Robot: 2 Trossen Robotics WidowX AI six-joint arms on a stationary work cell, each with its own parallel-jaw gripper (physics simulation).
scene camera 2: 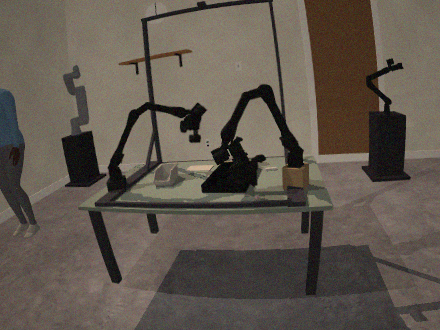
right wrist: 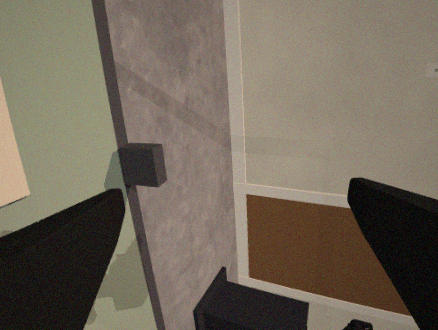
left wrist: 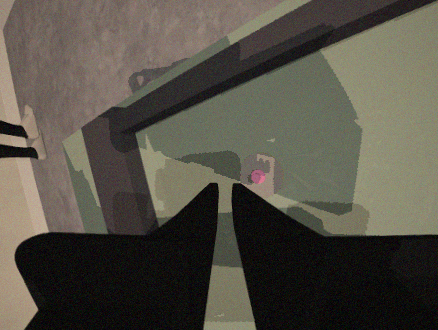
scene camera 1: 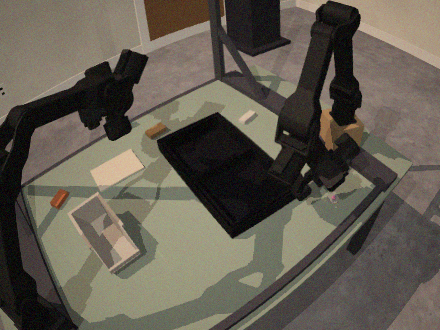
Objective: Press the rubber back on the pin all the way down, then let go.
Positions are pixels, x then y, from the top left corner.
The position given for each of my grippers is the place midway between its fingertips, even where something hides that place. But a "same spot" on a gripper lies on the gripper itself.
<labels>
My left gripper shows in scene camera 2, in the left wrist view and in scene camera 1 (337, 184); in the right wrist view it is out of frame. The same spot on my left gripper: (left wrist: 167, 272) is (scene camera 2: 247, 171). One and the same spot on a black tray: (scene camera 2: 217, 182) is (scene camera 1: 216, 195).
</labels>
